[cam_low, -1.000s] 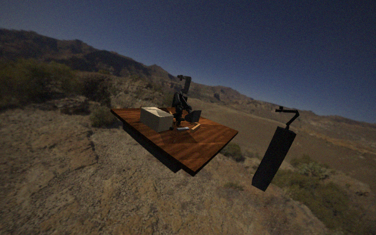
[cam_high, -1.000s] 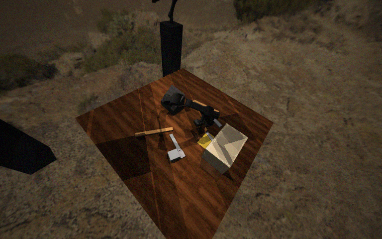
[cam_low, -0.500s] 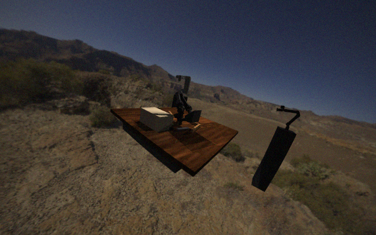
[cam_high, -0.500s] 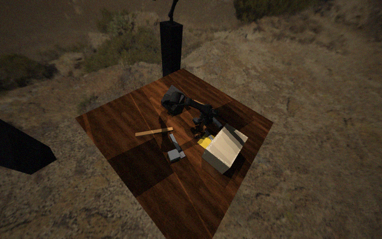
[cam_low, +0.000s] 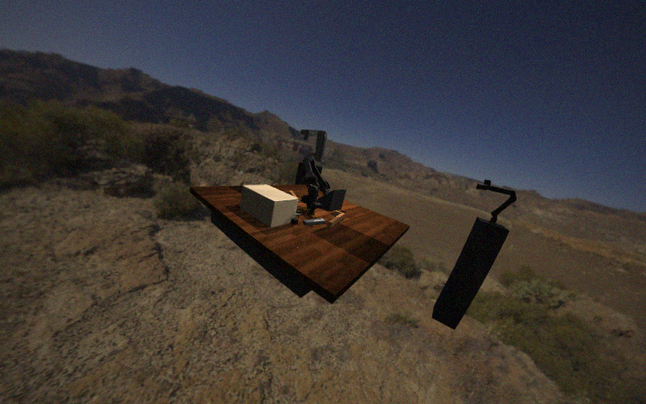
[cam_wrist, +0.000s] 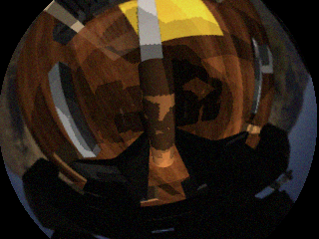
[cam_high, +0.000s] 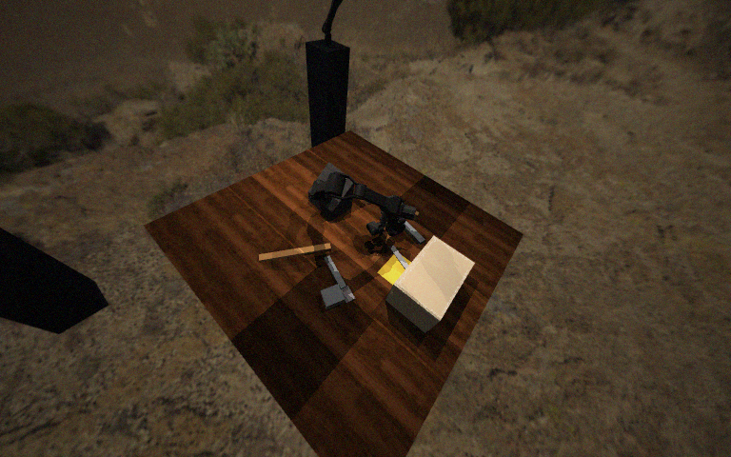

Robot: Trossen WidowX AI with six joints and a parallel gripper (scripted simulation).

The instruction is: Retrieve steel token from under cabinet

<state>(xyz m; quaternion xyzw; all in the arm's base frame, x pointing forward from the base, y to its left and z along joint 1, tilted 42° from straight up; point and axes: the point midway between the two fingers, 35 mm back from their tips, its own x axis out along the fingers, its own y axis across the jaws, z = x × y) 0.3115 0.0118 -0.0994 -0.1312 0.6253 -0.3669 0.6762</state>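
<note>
My gripper tip is now 9 cm short of the grey bar and 12 cm to the right of it. Also, from my gripper tip: steel token: 28 cm ahead, 13 cm to the right; then grey block: 5 cm ahead, 39 cm to the right, 1 cm above; then grey scraper: 3 cm ahead, 32 cm to the right.
</note>
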